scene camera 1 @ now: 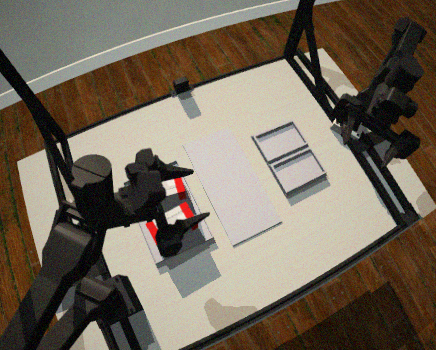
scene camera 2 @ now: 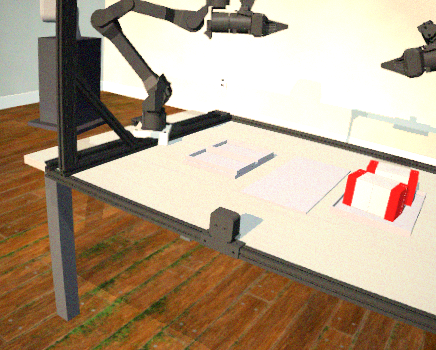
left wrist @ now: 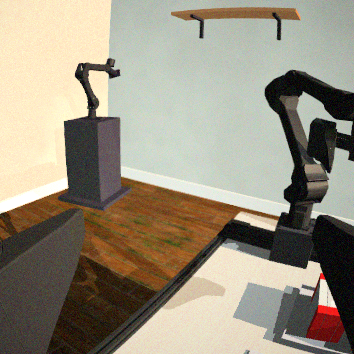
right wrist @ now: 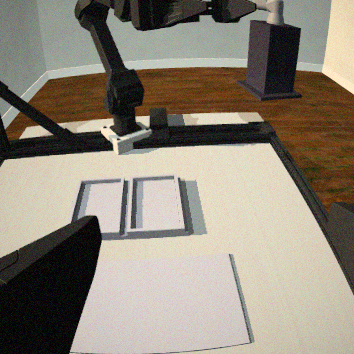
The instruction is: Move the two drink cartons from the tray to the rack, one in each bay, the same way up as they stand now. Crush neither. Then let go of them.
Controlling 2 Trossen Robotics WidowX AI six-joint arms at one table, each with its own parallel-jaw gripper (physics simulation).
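Places are measured from the left arm's base along level axes (x right, y down, z ahead), in millimetres.
Pixels of known places: left gripper, fingertip midpoint: [scene camera 1: 364, 155] [scene camera 2: 286, 25] [left wrist: 203, 225] [right wrist: 233, 5]; right gripper, fingertip midpoint: [scene camera 1: 201, 192] [scene camera 2: 386, 64] [right wrist: 218, 222]; left arm's base, link origin: [scene camera 2: 152, 127] [right wrist: 124, 128]; right arm's base, link origin: [scene camera 1: 108, 301] [left wrist: 297, 222].
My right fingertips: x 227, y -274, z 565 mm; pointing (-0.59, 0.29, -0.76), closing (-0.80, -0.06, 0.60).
Observation:
For each thing: its top centre in the pictures, then the offset to it from my right fingertips. "*": a spot on its surface instead. Level surfaces: height alone.
- tray, top centre: [left wrist: 350, 322] [scene camera 2: 382, 199] [scene camera 1: 165, 209] dx +111, dy +294, dz +15 mm
- two-bay rack, top centre: [right wrist: 124, 200] [scene camera 2: 231, 153] [scene camera 1: 290, 153] dx -103, dy +290, dz -335 mm
- flat pale board, surface height: dy +306 mm
- small black block, surface spot: [scene camera 2: 224, 225] [scene camera 1: 177, 82] * dx +335, dy +274, dz -353 mm
Two white cartons with red ends stand side by side on the tray [scene camera 1: 149, 243] [scene camera 2: 411, 220] [left wrist: 295, 341]. One carton [scene camera 1: 174, 186] [scene camera 2: 375, 194] is nearer in scene camera 2; the other carton [scene camera 1: 177, 215] [scene camera 2: 395, 173] is behind it. Part of a carton [left wrist: 325, 325] shows in the left wrist view. The two-bay rack [scene camera 1: 289, 154] [scene camera 2: 245, 170] [right wrist: 157, 232] is empty. My right gripper [scene camera 1: 200, 193] [scene camera 2: 383, 65] [right wrist: 218, 222] is open, empty and high above the tray area, partly hiding the cartons in scene camera 1. My left gripper [scene camera 1: 365, 152] [scene camera 2: 287, 26] [left wrist: 203, 225] is open, empty and raised high.
A flat pale board [scene camera 1: 232, 190] [scene camera 2: 300, 185] [right wrist: 165, 300] lies between tray and rack. A small black block [scene camera 1: 181, 85] [scene camera 2: 224, 225] is fixed at the table edge. Dark frame beams and posts border the table.

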